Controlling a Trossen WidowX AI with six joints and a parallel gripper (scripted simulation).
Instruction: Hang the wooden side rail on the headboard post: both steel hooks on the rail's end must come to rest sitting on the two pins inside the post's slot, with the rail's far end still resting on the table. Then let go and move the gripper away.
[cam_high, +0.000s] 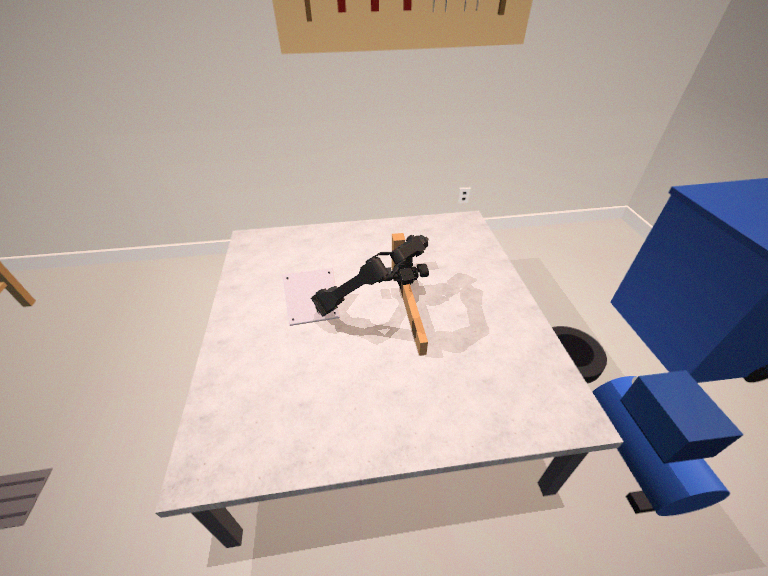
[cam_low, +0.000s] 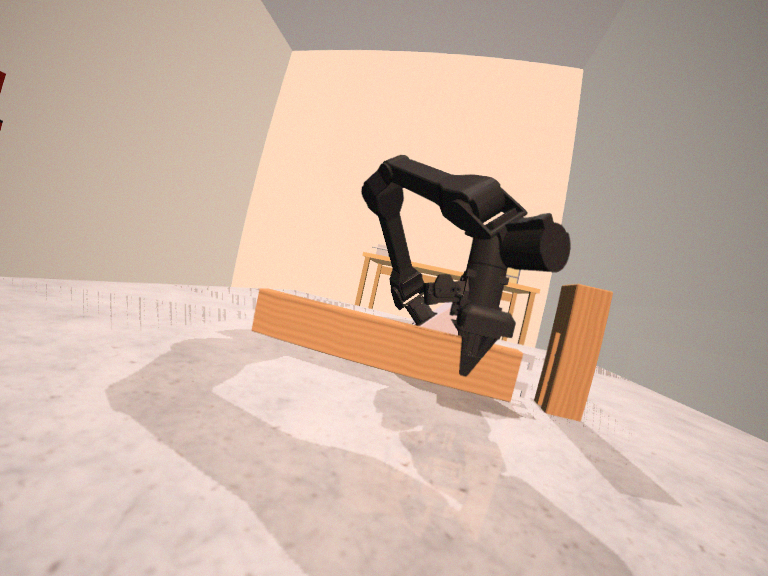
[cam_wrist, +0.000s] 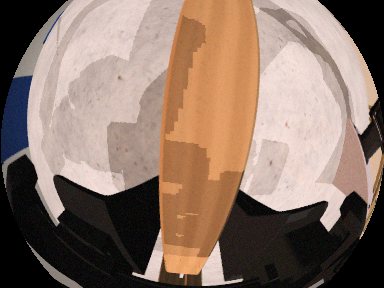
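The headboard post is 20 mm ahead of my gripper tip, 140 mm to the left of it and 70 mm above it.
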